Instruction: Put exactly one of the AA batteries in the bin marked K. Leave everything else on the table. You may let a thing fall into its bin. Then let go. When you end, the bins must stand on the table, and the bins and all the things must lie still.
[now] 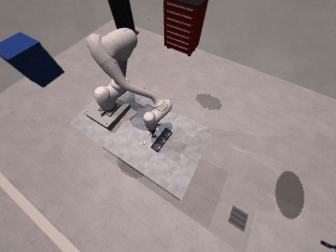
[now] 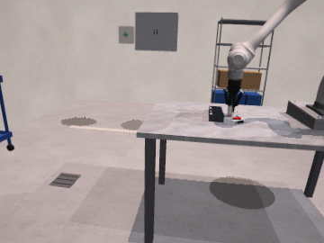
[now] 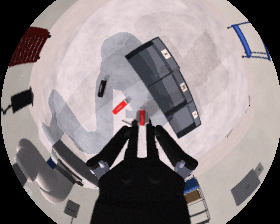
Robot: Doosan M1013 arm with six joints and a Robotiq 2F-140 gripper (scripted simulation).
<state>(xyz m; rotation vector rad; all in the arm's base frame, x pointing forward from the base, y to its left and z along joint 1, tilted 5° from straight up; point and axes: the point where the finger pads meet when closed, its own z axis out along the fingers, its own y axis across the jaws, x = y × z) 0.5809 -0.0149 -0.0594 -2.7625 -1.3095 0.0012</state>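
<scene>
Right now the white piece is 6 cm behind my hand, 12 cm to the right of it and 3 cm below it. The rest, counted from my hand: dark AA battery 3 cm behind, 13 cm to the left, 3 cm below.
</scene>
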